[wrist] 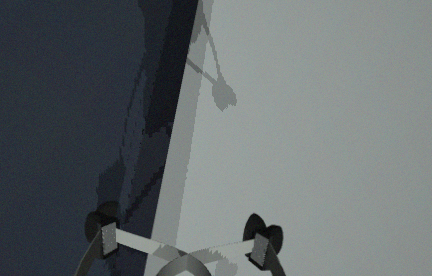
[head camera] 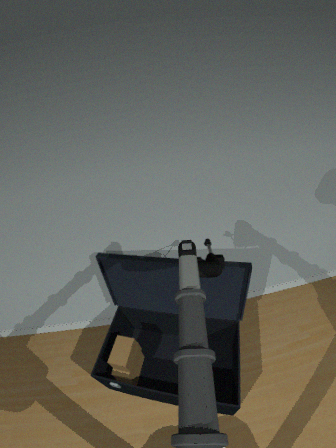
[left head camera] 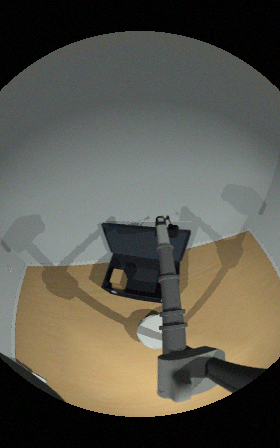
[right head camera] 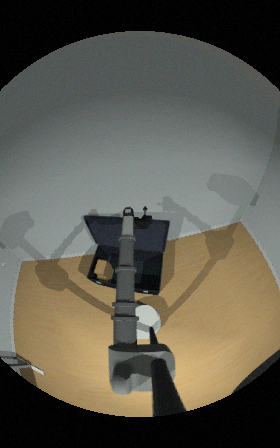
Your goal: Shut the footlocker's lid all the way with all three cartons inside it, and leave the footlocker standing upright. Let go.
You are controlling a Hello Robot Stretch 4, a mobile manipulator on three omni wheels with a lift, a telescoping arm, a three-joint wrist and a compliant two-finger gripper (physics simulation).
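The dark blue footlocker stands upright on the floor. Its lid is raised, tilted back towards the wall. A tan carton sits inside at the left; a second tan shape seems to lie against it, but I cannot tell the cartons apart. The arm and shadow hide part of the inside. My gripper is open, its fingers wide apart, near the lid's upper edge at the right. I cannot tell whether it touches the lid.
A grey wall rises close behind the lid. My extended arm crosses over the footlocker, right of its middle. A round white object is on the wood floor in front of the footlocker.
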